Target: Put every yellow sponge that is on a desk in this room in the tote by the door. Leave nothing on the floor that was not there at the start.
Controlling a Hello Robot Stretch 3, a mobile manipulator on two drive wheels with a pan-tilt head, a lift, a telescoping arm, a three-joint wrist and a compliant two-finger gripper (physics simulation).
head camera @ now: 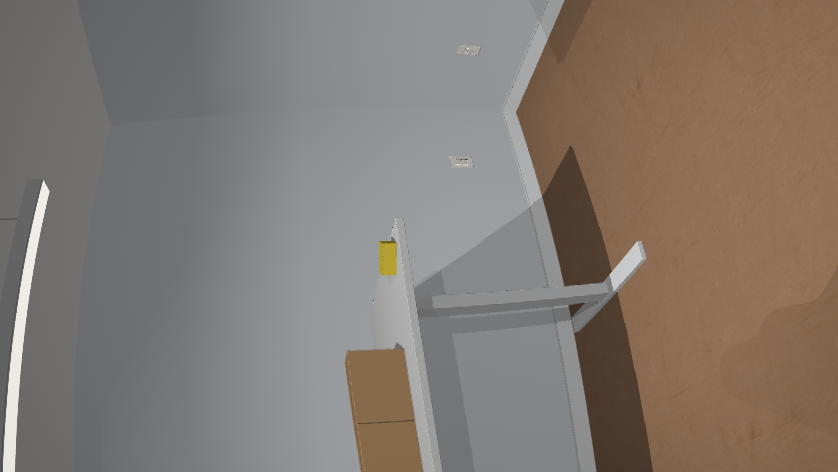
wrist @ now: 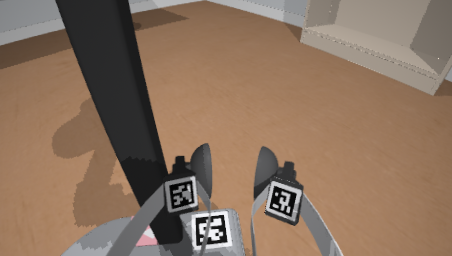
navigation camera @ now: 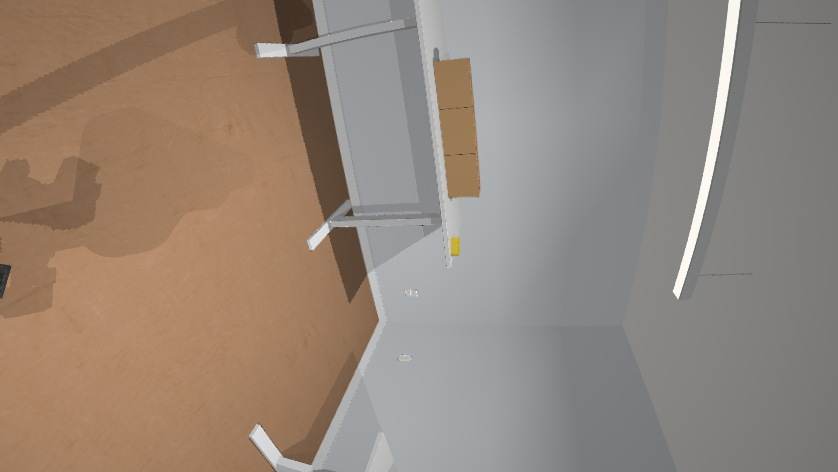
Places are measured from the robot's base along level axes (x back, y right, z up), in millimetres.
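Where they show: gripper, fingertip midpoint: [wrist: 234, 163].
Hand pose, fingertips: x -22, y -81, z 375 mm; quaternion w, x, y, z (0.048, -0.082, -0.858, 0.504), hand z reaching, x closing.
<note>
After its pixels a point has its place.
A yellow sponge [head camera: 388, 258] @(y 1951, x -162, z 976 mm) [navigation camera: 455, 246] @(y 1951, x -162, z 978 mm) stands near one end of a white desk [head camera: 421, 375] @(y 1665, x -477, z 943 mm) [navigation camera: 432, 105] @(y 1445, x -811, z 949 mm), beside a row of brown boxes. Both the head and navigation views are turned on their side. My gripper [wrist: 234, 163] @(y -81, x -22, z 375 mm) is open in the wrist view, with a gap between its two dark fingertips and bare floor seen behind them. The gripper is far from the sponge; its distance cannot be told from these frames. The tote by the door does not show in these views.
The brown boxes [head camera: 384, 386] [navigation camera: 458, 128] stand on the desk. White desk legs [head camera: 516, 299] @(y 2156, x -351, z 461 mm) [navigation camera: 381, 221] @(y 2156, x -350, z 433 mm) reach the floor. Part of another white leg [navigation camera: 266, 445] @(y 1399, x 983, z 26 mm) shows near the corner. A beige shelf unit [wrist: 370, 62] @(y -962, x -905, z 37 mm) stands at the upper right of the wrist view. My black mast [wrist: 107, 85] @(y -116, x 68, z 432 mm) crosses its left.
</note>
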